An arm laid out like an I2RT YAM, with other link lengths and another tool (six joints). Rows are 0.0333 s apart.
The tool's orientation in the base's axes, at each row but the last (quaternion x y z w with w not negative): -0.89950, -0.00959, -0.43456, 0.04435; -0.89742, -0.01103, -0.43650, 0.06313; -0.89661, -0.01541, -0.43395, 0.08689; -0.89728, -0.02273, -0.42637, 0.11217; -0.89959, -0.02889, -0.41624, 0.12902; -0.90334, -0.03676, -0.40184, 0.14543; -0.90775, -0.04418, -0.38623, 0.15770
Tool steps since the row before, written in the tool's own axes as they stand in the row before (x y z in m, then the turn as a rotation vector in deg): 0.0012, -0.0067, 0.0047, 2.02, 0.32, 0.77; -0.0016, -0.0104, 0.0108, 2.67, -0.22, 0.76; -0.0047, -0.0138, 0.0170, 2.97, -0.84, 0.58; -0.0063, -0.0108, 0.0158, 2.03, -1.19, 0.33; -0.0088, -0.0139, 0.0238, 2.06, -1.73, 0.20; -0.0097, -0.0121, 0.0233, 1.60, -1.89, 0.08; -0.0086, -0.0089, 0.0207, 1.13, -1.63, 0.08
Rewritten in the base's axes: 0.0040, 0.0071, -0.0015, 1.88, -0.29, 1.08; 0.0067, 0.0117, -0.0068, 2.23, 0.22, 1.65; 0.0088, 0.0167, -0.0120, 2.21, 0.78, 2.09; 0.0065, 0.0143, -0.0125, 1.38, 1.12, 1.58; 0.0097, 0.0200, -0.0185, 1.22, 1.61, 1.79; 0.0079, 0.0189, -0.0191, 0.79, 1.75, 1.57; 0.0064, 0.0154, -0.0174, 0.51, 1.52, 1.17
